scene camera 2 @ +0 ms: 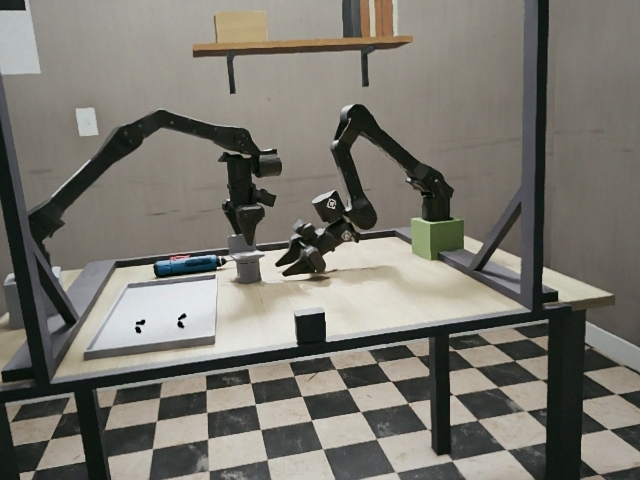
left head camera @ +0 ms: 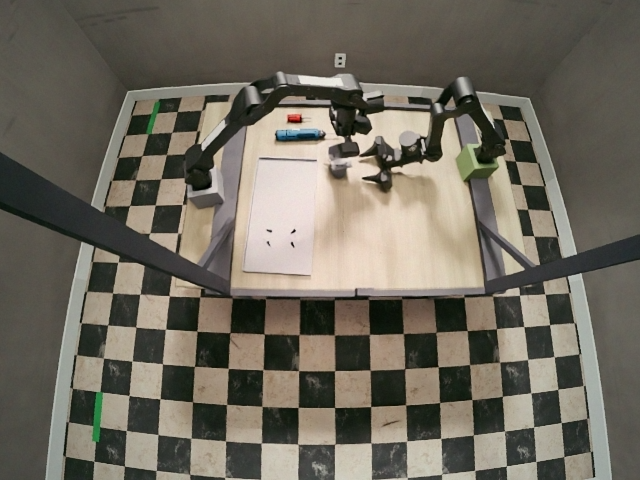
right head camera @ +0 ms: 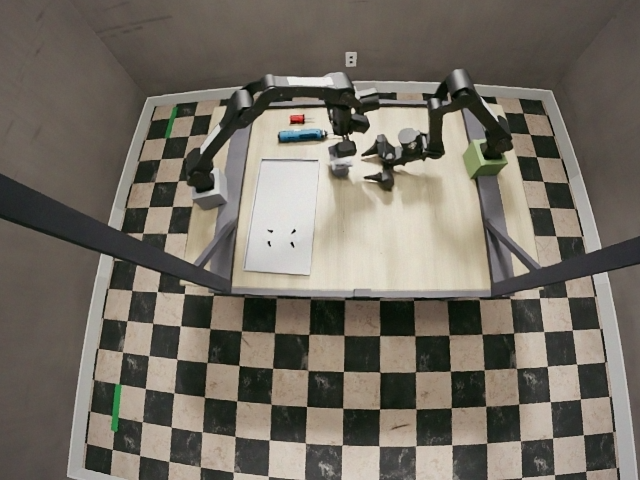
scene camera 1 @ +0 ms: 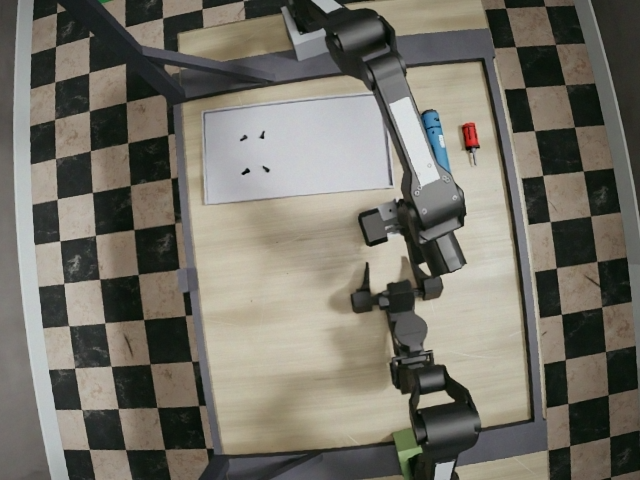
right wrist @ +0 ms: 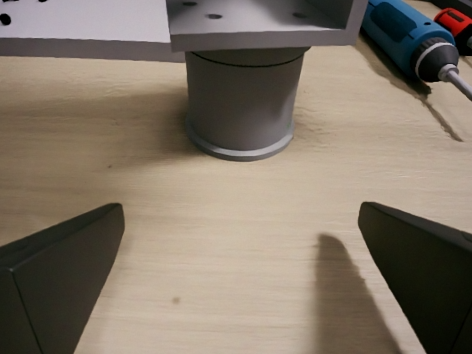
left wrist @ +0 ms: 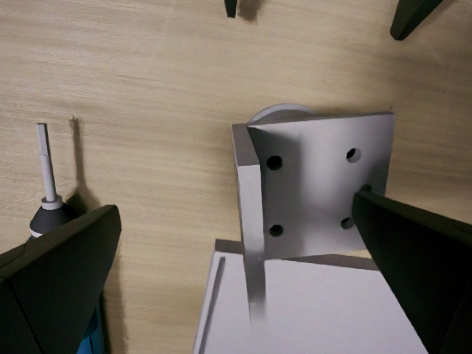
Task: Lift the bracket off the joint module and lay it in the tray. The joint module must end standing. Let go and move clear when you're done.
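The grey L-shaped bracket (scene camera 2: 248,254) (left wrist: 320,140) (right wrist: 260,38) rests on the upright cylindrical joint module (scene camera 2: 248,272) (right wrist: 245,100), one plate flat with holes, the other standing up. My left gripper (scene camera 2: 242,239) (left wrist: 238,209) points down, open, its fingers apart on either side of the bracket's standing plate; its arm partly hides the bracket in scene camera 1. My right gripper (left head camera: 361,167) (scene camera 1: 386,261) (scene camera 2: 280,269) (right wrist: 243,214) is open and empty, low over the table, its fingers pointing at the module from the right. The shallow grey tray (left head camera: 284,196) (scene camera 1: 310,124) (scene camera 2: 180,294) lies left of the module.
Several small black screws (left head camera: 268,230) lie in the tray's near part. A blue electric screwdriver (left head camera: 298,134) (scene camera 2: 188,265) (right wrist: 400,30) lies behind the tray, its tip toward the module. A red screwdriver (left head camera: 294,118) (scene camera 1: 470,135) lies behind it. A raised frame edge surrounds the table.
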